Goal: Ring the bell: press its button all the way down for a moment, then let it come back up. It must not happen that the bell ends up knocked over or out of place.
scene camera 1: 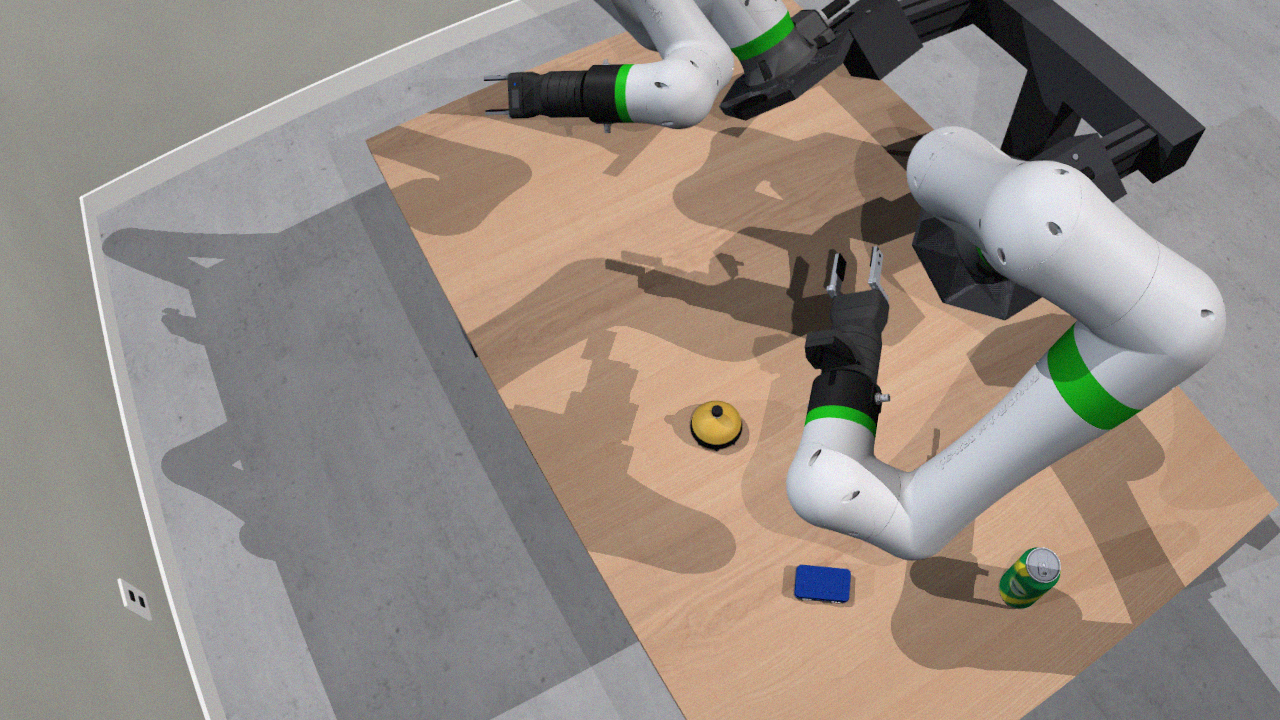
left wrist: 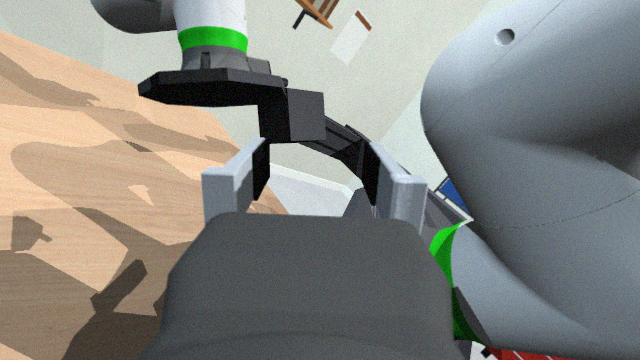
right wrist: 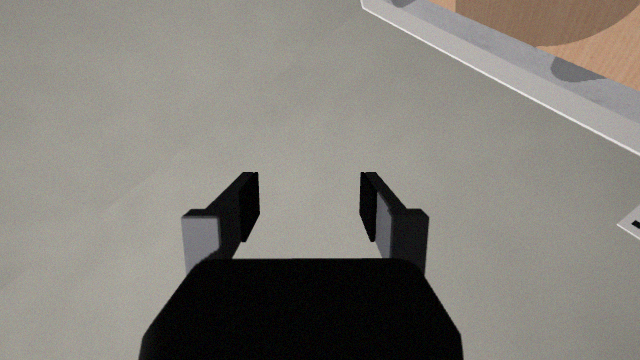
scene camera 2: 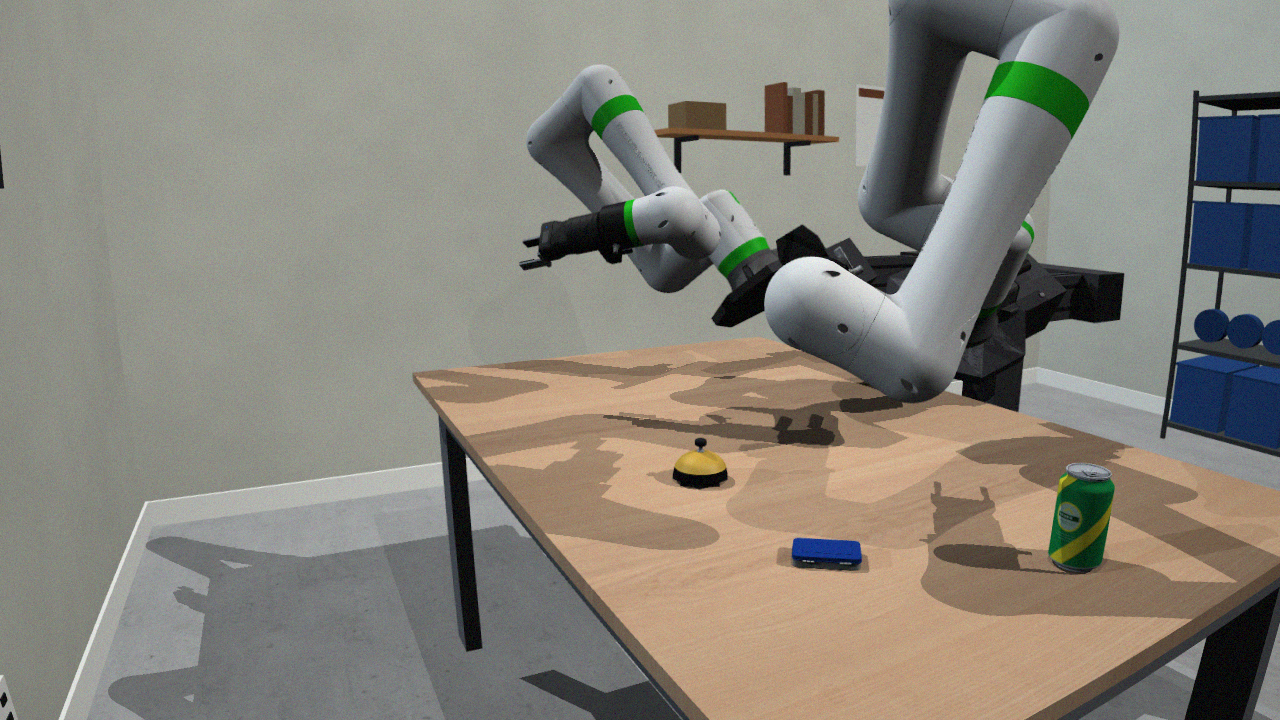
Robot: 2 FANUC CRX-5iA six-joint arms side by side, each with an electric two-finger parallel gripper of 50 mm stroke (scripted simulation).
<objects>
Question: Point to a bell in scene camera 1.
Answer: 716,433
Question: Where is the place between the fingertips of my right gripper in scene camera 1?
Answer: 487,95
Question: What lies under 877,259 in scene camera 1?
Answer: My left gripper.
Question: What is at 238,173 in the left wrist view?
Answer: My left gripper.
</objects>
